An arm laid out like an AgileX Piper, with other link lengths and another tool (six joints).
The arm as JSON. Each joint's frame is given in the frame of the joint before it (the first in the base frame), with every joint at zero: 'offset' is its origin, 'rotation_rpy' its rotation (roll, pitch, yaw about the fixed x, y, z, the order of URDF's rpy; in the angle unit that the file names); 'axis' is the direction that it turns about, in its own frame. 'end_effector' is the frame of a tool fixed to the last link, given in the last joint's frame.
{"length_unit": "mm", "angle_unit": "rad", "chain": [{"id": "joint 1", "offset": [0.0, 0.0, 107.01], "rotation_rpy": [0.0, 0.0, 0.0], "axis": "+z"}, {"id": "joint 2", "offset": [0.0, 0.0, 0.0], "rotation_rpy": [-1.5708, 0.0, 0.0], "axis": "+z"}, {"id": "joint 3", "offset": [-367.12, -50.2, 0.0], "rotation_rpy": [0.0, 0.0, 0.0], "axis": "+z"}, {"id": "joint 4", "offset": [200.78, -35.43, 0.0], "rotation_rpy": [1.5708, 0.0, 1.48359], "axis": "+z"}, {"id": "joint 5", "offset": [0.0, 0.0, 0.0], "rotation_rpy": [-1.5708, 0.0, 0.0], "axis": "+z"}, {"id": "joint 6", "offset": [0.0, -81.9, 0.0], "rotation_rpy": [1.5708, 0.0, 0.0], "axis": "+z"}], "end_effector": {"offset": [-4.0, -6.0, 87.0], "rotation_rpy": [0.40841, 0.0, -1.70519]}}
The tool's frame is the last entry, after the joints.
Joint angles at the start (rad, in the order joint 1, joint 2, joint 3, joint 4, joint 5, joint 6):
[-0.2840, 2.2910, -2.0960, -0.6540, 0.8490, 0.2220]
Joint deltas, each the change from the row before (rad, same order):
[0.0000, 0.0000, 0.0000, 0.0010, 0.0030, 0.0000]
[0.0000, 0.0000, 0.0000, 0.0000, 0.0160, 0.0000]
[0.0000, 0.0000, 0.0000, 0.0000, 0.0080, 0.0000]
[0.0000, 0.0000, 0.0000, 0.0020, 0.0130, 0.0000]
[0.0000, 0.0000, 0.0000, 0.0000, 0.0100, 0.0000]
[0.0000, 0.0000, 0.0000, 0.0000, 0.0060, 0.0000]
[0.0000, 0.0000, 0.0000, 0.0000, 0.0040, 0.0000]
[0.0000, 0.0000, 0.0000, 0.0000, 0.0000, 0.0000]
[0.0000, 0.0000, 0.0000, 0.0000, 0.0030, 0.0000]
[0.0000, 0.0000, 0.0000, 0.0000, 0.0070, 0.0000]
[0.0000, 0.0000, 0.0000, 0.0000, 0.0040, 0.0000]
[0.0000, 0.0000, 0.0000, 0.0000, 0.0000, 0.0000]
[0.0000, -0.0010, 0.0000, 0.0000, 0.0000, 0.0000]
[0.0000, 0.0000, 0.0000, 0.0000, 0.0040, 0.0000]
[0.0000, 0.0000, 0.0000, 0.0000, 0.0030, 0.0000]
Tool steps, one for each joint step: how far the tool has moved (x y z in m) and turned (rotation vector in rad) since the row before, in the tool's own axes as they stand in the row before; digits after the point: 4 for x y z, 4 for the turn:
[-0.0001, 0.0005, -0.0002, -0.0031, -0.0002, 0.0008]
[0.0002, 0.0025, -0.0011, -0.0159, 0.0013, -0.0006]
[0.0001, 0.0012, -0.0005, -0.0080, 0.0006, -0.0003]
[-0.0001, 0.0020, -0.0009, -0.0131, 0.0001, 0.0013]
[0.0001, 0.0016, -0.0007, -0.0100, 0.0008, -0.0003]
[0.0001, 0.0009, -0.0004, -0.0060, 0.0005, -0.0002]
[0.0001, 0.0006, -0.0003, -0.0040, 0.0003, -0.0001]
[0.0000, 0.0000, 0.0000, 0.0000, 0.0000, 0.0000]
[0.0000, 0.0005, -0.0002, -0.0030, 0.0002, -0.0001]
[0.0001, 0.0011, -0.0005, -0.0070, 0.0006, -0.0002]
[0.0001, 0.0006, -0.0003, -0.0040, 0.0003, -0.0001]
[0.0000, 0.0000, 0.0000, 0.0000, 0.0000, 0.0000]
[0.0003, -0.0003, -0.0004, 0.0008, 0.0005, 0.0003]
[0.0001, 0.0006, -0.0003, -0.0040, 0.0003, -0.0001]
[0.0000, 0.0005, -0.0002, -0.0030, 0.0002, -0.0001]

